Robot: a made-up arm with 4 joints. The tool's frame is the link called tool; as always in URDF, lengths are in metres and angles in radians. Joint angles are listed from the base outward.
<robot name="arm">
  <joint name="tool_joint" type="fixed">
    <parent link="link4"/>
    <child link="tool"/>
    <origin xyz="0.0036 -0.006 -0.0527" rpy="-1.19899 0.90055 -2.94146"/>
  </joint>
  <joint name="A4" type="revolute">
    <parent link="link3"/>
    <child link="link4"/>
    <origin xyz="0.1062 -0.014 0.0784"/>
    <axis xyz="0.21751 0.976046 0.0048"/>
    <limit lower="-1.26" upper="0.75"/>
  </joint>
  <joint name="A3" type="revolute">
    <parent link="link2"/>
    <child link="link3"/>
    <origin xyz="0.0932 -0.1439 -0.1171"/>
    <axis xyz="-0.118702 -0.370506 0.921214"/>
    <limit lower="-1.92" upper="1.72"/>
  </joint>
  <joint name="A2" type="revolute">
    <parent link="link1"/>
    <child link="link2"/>
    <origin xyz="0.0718 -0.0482 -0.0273"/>
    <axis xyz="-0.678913 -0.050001 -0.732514"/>
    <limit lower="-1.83" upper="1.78"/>
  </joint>
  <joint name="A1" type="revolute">
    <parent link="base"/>
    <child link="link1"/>
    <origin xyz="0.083 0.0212 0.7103"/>
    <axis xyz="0 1 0"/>
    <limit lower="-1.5" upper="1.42"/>
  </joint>
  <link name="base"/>
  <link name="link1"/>
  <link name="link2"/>
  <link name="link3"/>
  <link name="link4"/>
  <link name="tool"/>
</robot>
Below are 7 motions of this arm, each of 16 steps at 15 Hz.
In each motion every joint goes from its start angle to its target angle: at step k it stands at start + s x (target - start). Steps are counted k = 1, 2, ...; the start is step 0. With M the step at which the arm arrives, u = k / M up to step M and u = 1 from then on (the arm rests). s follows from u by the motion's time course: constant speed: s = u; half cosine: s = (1 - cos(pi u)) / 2; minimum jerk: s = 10 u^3 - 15 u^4 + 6 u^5.
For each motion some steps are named. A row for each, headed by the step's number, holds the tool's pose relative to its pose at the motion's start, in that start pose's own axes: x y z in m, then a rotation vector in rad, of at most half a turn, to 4 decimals.
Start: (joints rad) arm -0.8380 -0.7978 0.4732 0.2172
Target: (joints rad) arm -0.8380 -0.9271 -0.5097 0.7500
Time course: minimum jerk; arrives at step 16
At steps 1, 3, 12, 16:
1: 0.0001 0.0001 0.0001 0.0005 0.0015 -0.0022
3: 0.0024 0.0017 0.0028 0.0095 0.0331 -0.0490
12: 0.0483 0.0117 0.0295 0.0318 0.6786 -0.8781
16: 0.0532 0.0109 0.0304 0.0174 0.7663 -0.9734

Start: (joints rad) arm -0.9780 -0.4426 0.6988 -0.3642
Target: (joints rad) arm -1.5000 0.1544 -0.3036 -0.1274
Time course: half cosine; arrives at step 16
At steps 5, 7, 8, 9, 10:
5: -0.0191 -0.0053 0.0548 0.2519 -0.0846 -0.1376
7: -0.0418 -0.0206 0.0968 0.4769 -0.1195 -0.2215
8: -0.0561 -0.0330 0.1175 0.6041 -0.1241 -0.2560
9: -0.0713 -0.0483 0.1360 0.7340 -0.1179 -0.2827
10: -0.0865 -0.0655 0.1515 0.8603 -0.1013 -0.3007

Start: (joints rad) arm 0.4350 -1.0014 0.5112 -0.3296
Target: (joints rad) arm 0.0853 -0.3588 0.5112 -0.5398
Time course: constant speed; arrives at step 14
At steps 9, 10, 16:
9: -0.0895 -0.0289 0.0659 0.2602 -0.4179 0.1507
10: -0.1013 -0.0336 0.0707 0.2891 -0.4640 0.1719
16: -0.1504 -0.0562 0.0836 0.4048 -0.6469 0.2636

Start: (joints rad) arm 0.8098 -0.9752 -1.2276 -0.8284
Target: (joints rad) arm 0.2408 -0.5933 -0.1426 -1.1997
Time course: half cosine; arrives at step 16
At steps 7, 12, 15, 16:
7: -0.1540 -0.0273 -0.0115 -0.1984 0.1602 0.6620
12: -0.2883 -0.1357 0.0060 -0.4106 0.3060 1.4088
15: -0.3136 -0.1790 0.0168 -0.4769 0.3401 1.6337
16: -0.3151 -0.1821 0.0176 -0.4816 0.3423 1.6495

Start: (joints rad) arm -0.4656 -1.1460 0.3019 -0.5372
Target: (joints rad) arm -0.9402 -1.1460 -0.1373 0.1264
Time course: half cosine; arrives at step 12
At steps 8, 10, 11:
8: -0.0650 0.0325 0.0075 0.0235 -0.1878 -0.4665
10: -0.0850 0.0370 0.0055 0.0460 -0.2179 -0.5739
11: -0.0906 0.0380 0.0047 0.0530 -0.2248 -0.6027

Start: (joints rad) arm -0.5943 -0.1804 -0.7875 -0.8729
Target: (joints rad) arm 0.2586 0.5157 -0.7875 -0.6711
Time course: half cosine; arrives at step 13
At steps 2, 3, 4, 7, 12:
2: 0.0123 -0.0018 0.0153 0.0286 -0.0494 -0.0307
3: 0.0253 -0.0048 0.0339 0.0624 -0.1094 -0.0659
4: 0.0397 -0.0100 0.0588 0.1061 -0.1898 -0.1095
7: 0.0645 -0.0378 0.1517 0.2630 -0.5096 -0.2454
12: 0.0354 -0.0741 0.2397 0.4285 -0.9258 -0.3389

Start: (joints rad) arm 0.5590 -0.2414 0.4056 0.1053
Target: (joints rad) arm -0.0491 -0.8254 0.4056 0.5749
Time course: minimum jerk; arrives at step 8
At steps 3, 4, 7, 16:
3: -0.0514 0.0033 -0.0177 -0.1306 -0.0489 0.0744
4: -0.0936 -0.0023 -0.0346 -0.2333 -0.1209 0.1283
7: -0.1759 -0.0380 -0.0783 -0.4188 -0.3664 0.2157
16: -0.1783 -0.0396 -0.0799 -0.4237 -0.3764 0.2178

